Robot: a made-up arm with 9 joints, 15 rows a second.
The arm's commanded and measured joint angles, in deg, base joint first. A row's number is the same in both.
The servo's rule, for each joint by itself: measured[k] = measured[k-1] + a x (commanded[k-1-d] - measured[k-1]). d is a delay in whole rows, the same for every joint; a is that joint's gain. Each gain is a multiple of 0.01, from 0.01 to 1. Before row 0 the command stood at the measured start. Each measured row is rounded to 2 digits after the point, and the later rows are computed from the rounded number. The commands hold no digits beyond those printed.
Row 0, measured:
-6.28 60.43 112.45 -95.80 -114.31 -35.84 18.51 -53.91 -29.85
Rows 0 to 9, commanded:
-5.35 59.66 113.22 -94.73 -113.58 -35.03 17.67 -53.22 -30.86
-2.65 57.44 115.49 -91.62 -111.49 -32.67 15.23 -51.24 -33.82
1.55 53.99 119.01 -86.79 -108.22 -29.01 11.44 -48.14 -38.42
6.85 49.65 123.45 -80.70 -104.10 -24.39 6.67 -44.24 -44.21
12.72 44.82 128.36 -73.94 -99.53 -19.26 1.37 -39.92 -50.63
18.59 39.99 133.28 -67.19 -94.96 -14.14 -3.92 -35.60 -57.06
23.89 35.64 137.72 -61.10 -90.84 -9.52 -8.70 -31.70 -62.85
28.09 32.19 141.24 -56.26 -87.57 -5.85 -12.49 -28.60 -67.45
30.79 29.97 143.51 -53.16 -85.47 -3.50 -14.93 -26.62 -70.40
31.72 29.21 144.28 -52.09 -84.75 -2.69 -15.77 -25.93 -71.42
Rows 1 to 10, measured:
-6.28 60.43 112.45 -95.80 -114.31 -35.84 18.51 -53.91 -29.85
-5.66 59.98 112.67 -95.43 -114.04 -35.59 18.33 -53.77 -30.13
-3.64 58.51 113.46 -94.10 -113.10 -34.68 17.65 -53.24 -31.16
-0.16 55.89 115.01 -91.54 -111.29 -32.92 16.28 -52.17 -33.19
4.54 52.27 117.37 -87.75 -108.63 -30.28 14.17 -50.50 -36.28
10.02 47.95 120.45 -82.92 -105.26 -26.86 11.35 -48.28 -40.30
15.76 43.33 124.04 -77.41 -101.45 -22.92 7.99 -45.62 -44.99
21.21 38.87 127.87 -71.70 -97.52 -18.77 4.32 -42.70 -49.99
25.82 35.00 131.61 -66.30 -93.84 -14.76 0.62 -39.74 -54.88
29.15 32.08 134.94 -61.70 -90.74 -11.27 -2.80 -36.98 -59.23
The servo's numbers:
d 1
a 0.67 0.58 0.28 0.35 0.37 0.31 0.22 0.21 0.28

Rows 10 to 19, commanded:
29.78 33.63 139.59 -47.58 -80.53 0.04 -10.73 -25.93 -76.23
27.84 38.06 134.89 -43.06 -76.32 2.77 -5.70 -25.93 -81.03
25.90 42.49 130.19 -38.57 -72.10 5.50 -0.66 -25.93 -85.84
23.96 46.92 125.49 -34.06 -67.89 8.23 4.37 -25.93 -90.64
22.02 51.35 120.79 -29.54 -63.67 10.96 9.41 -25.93 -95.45
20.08 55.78 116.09 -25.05 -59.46 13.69 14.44 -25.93 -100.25
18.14 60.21 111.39 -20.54 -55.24 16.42 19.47 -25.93 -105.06
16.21 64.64 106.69 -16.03 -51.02 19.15 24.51 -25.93 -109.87
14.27 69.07 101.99 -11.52 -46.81 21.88 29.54 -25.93 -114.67
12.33 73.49 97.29 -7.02 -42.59 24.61 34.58 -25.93 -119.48
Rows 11 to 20, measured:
30.87 30.42 137.56 -58.34 -88.52 -8.61 -5.65 -34.66 -62.64
30.14 32.28 138.13 -54.57 -85.56 -5.93 -6.77 -32.83 -66.45
28.60 35.63 137.22 -50.54 -82.14 -3.23 -6.53 -31.38 -70.53
26.79 39.61 135.25 -46.35 -78.43 -0.52 -5.24 -30.24 -74.82
24.89 43.85 132.52 -42.05 -74.53 2.19 -3.13 -29.33 -79.25
22.97 48.20 129.24 -37.67 -70.51 4.91 -0.37 -28.62 -83.79
21.03 52.60 125.56 -33.25 -66.42 7.63 2.89 -28.06 -88.40
19.09 57.01 121.59 -28.80 -62.28 10.35 6.54 -27.61 -93.06
17.16 61.44 117.42 -24.33 -58.11 13.08 10.49 -27.26 -97.77
15.22 65.87 113.10 -19.85 -53.93 15.81 14.68 -26.98 -102.50

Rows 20 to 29, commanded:
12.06 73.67 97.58 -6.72 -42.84 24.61 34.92 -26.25 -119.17
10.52 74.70 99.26 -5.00 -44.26 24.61 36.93 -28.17 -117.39
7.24 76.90 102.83 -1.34 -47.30 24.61 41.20 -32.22 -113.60
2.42 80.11 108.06 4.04 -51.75 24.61 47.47 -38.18 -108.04
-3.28 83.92 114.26 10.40 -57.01 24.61 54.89 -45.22 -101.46
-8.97 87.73 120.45 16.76 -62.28 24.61 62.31 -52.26 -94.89
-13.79 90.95 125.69 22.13 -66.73 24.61 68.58 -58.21 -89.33
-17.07 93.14 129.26 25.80 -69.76 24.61 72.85 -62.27 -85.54
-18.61 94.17 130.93 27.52 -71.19 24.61 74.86 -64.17 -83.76
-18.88 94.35 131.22 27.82 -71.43 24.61 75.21 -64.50 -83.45
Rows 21 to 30, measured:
13.28 70.29 108.67 -15.36 -49.73 18.54 19.06 -26.76 -107.25
12.46 72.25 105.56 -12.34 -47.18 20.42 22.55 -26.65 -110.59
11.16 73.67 103.80 -9.77 -46.10 21.72 25.71 -26.97 -112.49
8.53 75.54 103.53 -6.82 -46.54 22.62 29.12 -28.07 -112.80
4.44 78.19 104.80 -3.02 -48.47 23.24 33.16 -30.19 -111.47
-0.73 81.51 107.45 1.68 -51.63 23.66 37.94 -33.35 -108.67
-6.25 85.12 111.09 6.96 -55.57 23.95 43.30 -37.32 -104.81
-11.30 88.50 115.18 12.27 -59.70 24.15 48.86 -41.71 -100.48
-15.17 91.19 119.12 17.01 -63.42 24.29 54.14 -46.03 -96.30
-17.47 92.92 122.43 20.69 -66.29 24.39 58.70 -49.84 -92.79

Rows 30 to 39, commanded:
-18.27 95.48 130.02 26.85 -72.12 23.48 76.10 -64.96 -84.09
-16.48 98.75 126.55 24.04 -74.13 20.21 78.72 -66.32 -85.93
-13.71 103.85 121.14 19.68 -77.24 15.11 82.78 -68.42 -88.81
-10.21 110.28 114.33 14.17 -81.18 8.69 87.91 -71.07 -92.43
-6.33 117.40 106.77 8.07 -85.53 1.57 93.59 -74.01 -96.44
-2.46 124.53 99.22 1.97 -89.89 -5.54 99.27 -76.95 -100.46
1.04 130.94 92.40 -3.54 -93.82 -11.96 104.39 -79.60 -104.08
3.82 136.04 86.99 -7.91 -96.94 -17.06 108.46 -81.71 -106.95
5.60 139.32 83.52 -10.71 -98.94 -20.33 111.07 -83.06 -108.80
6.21 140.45 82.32 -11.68 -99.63 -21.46 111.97 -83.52 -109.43
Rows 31 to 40, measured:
-18.41 93.75 124.89 23.19 -68.19 24.46 62.33 -52.92 -90.17
-18.32 94.75 126.33 24.47 -69.64 24.16 65.36 -55.45 -88.47
-17.09 97.07 126.39 24.32 -71.30 22.94 68.30 -57.73 -87.76
-14.83 101.00 124.92 22.70 -73.50 20.51 71.49 -59.97 -88.05
-11.73 106.38 121.95 19.71 -76.34 16.85 75.10 -62.30 -89.28
-8.11 112.77 117.70 15.64 -79.74 12.11 79.17 -64.76 -91.28
-4.32 119.59 112.53 10.86 -83.50 6.64 83.59 -67.32 -93.85
-0.73 126.17 106.89 5.82 -87.32 0.87 88.17 -69.90 -96.71
2.32 131.89 101.32 1.01 -90.88 -4.69 92.63 -72.38 -99.58
4.52 136.20 96.34 -3.09 -93.86 -9.54 96.69 -74.62 -102.16

